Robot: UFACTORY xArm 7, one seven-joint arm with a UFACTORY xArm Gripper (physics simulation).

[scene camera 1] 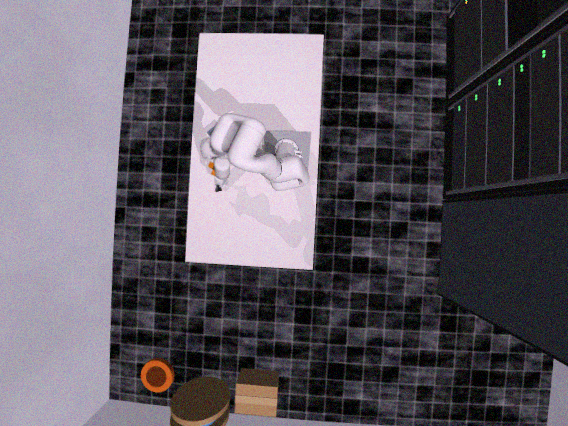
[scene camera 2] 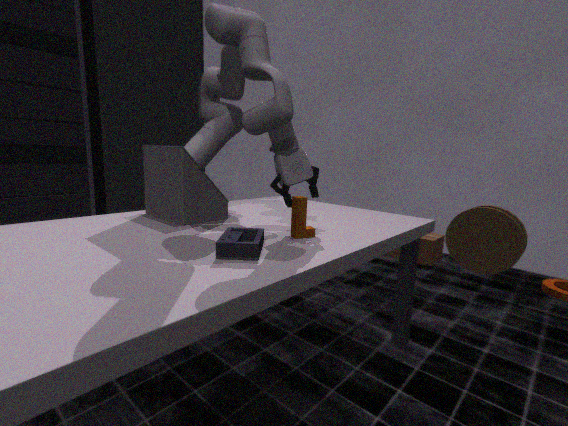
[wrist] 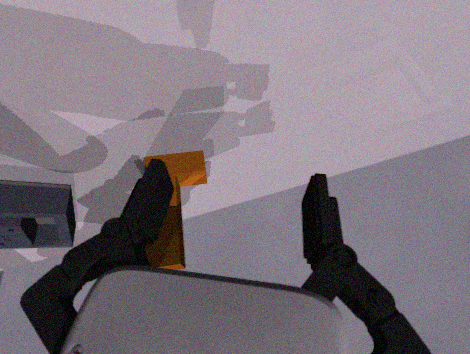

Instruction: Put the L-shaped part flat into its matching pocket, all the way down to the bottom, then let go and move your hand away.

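Seen in the pictures: gripper, fingertip midpoint: (wrist: 236, 180); arm's base at its link origin: (scene camera 1: 286, 149) (scene camera 2: 183, 169).
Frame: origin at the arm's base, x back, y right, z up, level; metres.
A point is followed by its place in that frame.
Observation:
The orange L-shaped part (scene camera 1: 212, 165) @(z -0.049, x -0.408, y -0.128 m) (scene camera 2: 299, 217) @(z -0.102, x -0.428, y -0.117 m) (wrist: 175, 235) @(z -0.073, x -0.405, y -0.143 m) stands upright on the table, long leg up, short foot pointing right in scene camera 2. The dark blue-grey pocket block (scene camera 2: 239, 251) @(z -0.141, x -0.477, y 0.109 m) (wrist: 35, 194) @(z -0.144, x -0.382, y 0.006 m) lies to its left there; its opening faces up, and it is cut off at the left of the wrist view. My gripper (scene camera 2: 301, 199) @(z -0.079, x -0.345, y -0.216 m) (wrist: 236, 180) @(z -0.079, x -0.345, y -0.216 m) is wide open and empty, tilted, with its fingertips around the height of the part's top. In the wrist view the left finger covers some of the part, and the right finger is well apart from it.
The white table (scene camera 1: 250, 240) @(z -0.159, x -0.152, y -0.534 m) (scene camera 2: 360, 220) @(z -0.159, x -0.384, y -0.472 m) carries the arm's grey wedge-shaped base (scene camera 2: 172, 185) @(z -0.044, x -0.068, y 0.069 m). The table edge runs in front of the block and part in scene camera 2. A round brown object (scene camera 1: 200, 400) (scene camera 2: 486, 240), a wooden box (scene camera 1: 256, 397) and an orange ring (scene camera 1: 145, 376) are beyond the table.

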